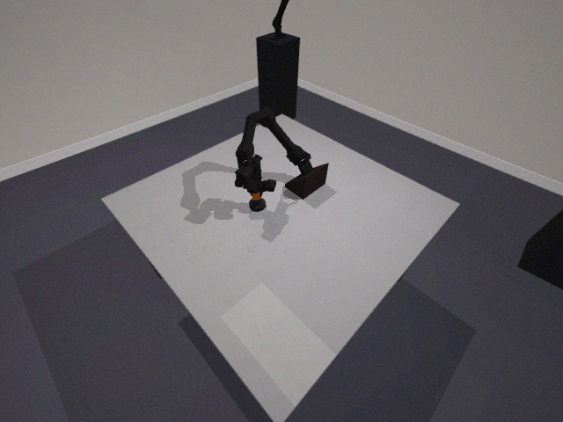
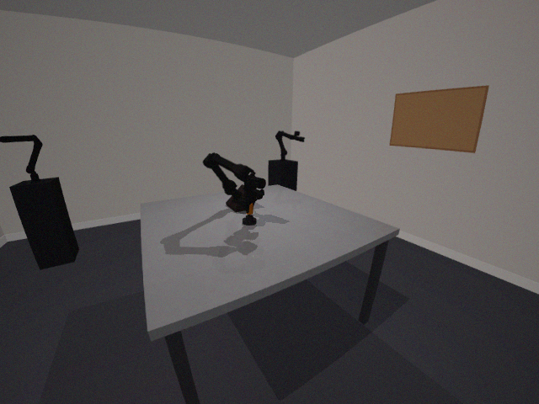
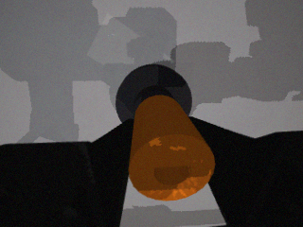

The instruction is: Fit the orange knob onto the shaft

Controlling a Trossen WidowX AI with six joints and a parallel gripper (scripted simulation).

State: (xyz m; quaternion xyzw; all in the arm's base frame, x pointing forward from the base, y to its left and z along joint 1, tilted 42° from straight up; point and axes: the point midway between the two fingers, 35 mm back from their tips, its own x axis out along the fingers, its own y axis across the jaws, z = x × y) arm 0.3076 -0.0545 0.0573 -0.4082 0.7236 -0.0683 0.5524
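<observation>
Now: the orange knob 20 mm above my gripper tip. The rest, counted from my gripper tip: dark round pedestal 40 mm below.
</observation>
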